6 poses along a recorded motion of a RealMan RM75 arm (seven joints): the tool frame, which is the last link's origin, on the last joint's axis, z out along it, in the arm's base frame.
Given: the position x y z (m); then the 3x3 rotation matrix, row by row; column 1 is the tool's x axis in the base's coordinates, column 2 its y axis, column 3 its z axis. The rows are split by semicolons.
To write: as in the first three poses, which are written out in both.
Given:
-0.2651 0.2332 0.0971; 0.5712 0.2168 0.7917; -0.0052 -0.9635 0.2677; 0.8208 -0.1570 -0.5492
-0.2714 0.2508 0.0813; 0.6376 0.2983 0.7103; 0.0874 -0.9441 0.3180; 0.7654 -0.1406 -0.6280
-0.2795 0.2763 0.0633; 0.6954 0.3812 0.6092; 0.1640 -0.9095 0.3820; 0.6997 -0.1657 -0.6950
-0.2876 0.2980 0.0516; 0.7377 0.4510 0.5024; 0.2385 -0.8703 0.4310; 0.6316 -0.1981 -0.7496
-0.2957 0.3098 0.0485; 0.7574 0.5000 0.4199; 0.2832 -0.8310 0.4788; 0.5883 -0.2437 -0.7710
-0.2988 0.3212 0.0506; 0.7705 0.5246 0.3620; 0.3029 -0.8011 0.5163; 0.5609 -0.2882 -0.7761
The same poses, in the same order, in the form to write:
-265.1 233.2 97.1; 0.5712 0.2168 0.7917; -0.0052 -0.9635 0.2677; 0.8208 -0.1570 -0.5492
-271.4 250.8 81.3; 0.6376 0.2983 0.7103; 0.0874 -0.9441 0.3180; 0.7654 -0.1406 -0.6280
-279.5 276.3 63.3; 0.6954 0.3812 0.6092; 0.1640 -0.9095 0.3820; 0.6997 -0.1657 -0.6950
-287.6 298.0 51.6; 0.7377 0.4510 0.5024; 0.2385 -0.8703 0.4310; 0.6316 -0.1981 -0.7496
-295.7 309.8 48.5; 0.7574 0.5000 0.4199; 0.2832 -0.8310 0.4788; 0.5883 -0.2437 -0.7710
-298.8 321.2 50.6; 0.7705 0.5246 0.3620; 0.3029 -0.8011 0.5163; 0.5609 -0.2882 -0.7761

